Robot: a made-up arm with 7 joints. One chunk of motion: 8 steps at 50 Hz.
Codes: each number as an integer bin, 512 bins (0 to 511) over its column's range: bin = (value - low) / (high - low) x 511, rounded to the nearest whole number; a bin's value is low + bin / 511 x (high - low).
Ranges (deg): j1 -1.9..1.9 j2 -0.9..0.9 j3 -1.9..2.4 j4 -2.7..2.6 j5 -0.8..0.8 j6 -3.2..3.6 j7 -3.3..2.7
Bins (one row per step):
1: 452 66 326 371 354 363 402
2: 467 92 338 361 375 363 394
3: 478 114 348 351 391 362 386
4: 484 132 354 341 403 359 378
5: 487 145 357 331 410 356 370
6: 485 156 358 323 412 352 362
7: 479 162 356 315 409 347 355
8: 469 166 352 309 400 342 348
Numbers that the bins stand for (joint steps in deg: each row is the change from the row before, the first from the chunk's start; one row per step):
1: 1.461 -0.668 0.843 1.148 0.308 1.631 1.420
2: 1.573 -0.576 0.944 1.044 0.374 1.631 1.326
3: 1.655 -0.498 1.028 0.941 0.424 1.617 1.232
4: 1.699 -0.435 1.079 0.837 0.462 1.577 1.138
5: 1.722 -0.389 1.104 0.733 0.484 1.537 1.044
6: 1.707 -0.350 1.113 0.650 0.490 1.484 0.950
7: 1.662 -0.329 1.096 0.567 0.481 1.418 0.868
8: 1.588 -0.315 1.062 0.505 0.452 1.351 0.786

